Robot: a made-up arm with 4 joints. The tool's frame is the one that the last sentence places. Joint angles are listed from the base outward.
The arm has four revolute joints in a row. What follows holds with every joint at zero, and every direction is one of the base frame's.
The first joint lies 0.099 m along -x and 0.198 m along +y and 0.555 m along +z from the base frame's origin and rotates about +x.
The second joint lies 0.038 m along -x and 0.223 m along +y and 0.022 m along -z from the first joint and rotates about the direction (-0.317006, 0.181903, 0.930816).
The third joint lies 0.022 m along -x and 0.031 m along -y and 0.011 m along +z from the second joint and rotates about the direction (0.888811, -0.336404, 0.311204).
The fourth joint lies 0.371 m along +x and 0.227 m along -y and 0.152 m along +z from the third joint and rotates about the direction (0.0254, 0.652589, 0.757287).
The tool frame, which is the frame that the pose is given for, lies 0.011 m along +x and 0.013 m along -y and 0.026 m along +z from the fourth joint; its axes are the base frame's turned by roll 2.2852, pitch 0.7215 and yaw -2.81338 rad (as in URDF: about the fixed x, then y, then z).
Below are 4 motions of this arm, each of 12 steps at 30 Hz.
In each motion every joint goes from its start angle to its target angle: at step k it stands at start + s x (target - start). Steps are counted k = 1, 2, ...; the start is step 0. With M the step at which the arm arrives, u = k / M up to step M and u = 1 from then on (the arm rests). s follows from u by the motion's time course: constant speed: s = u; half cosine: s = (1 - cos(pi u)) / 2; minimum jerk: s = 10 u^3 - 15 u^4 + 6 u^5.
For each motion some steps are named. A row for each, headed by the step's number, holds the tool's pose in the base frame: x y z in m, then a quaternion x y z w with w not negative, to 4 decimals.
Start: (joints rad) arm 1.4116 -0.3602 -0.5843 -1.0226
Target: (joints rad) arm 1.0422 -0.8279 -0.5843 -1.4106
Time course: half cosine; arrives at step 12
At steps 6, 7, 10, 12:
6: -0.0103 -0.0218 0.4500 0.4529 0.7436 0.2703 0.4109
7: -0.0353 -0.0233 0.4496 0.4722 0.7490 0.2192 0.4098
10: -0.0947 -0.0244 0.4531 0.5117 0.7512 0.0959 0.4057
12: -0.1079 -0.0241 0.4546 0.5194 0.7496 0.0682 0.4045

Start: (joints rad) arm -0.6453 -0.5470 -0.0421 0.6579
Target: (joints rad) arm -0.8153 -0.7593 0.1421 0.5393
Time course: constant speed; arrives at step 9
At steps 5, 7, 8, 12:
5: -0.0145 0.0968 0.7928 -0.2455 0.9172 0.2579 0.1787
7: -0.0360 0.0942 0.7955 -0.2536 0.9115 0.2435 0.2137
8: -0.0468 0.0931 0.7966 -0.2579 0.9079 0.2360 0.2311
12: -0.0576 0.0922 0.7976 -0.2625 0.9040 0.2284 0.2483

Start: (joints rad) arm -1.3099 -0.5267 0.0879 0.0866
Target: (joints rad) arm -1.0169 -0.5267 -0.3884 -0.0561
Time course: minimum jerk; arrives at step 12
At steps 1, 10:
1: 0.0328 0.2634 0.7922 -0.3321 0.9011 -0.1128 0.2549
10: 0.0313 0.2385 0.8068 -0.1692 0.9269 -0.1893 0.2765

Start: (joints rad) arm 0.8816 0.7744 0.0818 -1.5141
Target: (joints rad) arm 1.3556 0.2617 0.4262 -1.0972
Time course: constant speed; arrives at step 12
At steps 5, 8, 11, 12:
5: 0.2921 0.1717 0.7784 0.1633 0.4139 0.6150 0.6510
8: 0.2855 0.1234 0.7181 0.2346 0.3572 0.6643 0.6132
11: 0.2718 0.0928 0.6514 0.3006 0.2880 0.7043 0.5750
12: 0.2658 0.0866 0.6286 0.3214 0.2626 0.7152 0.5624

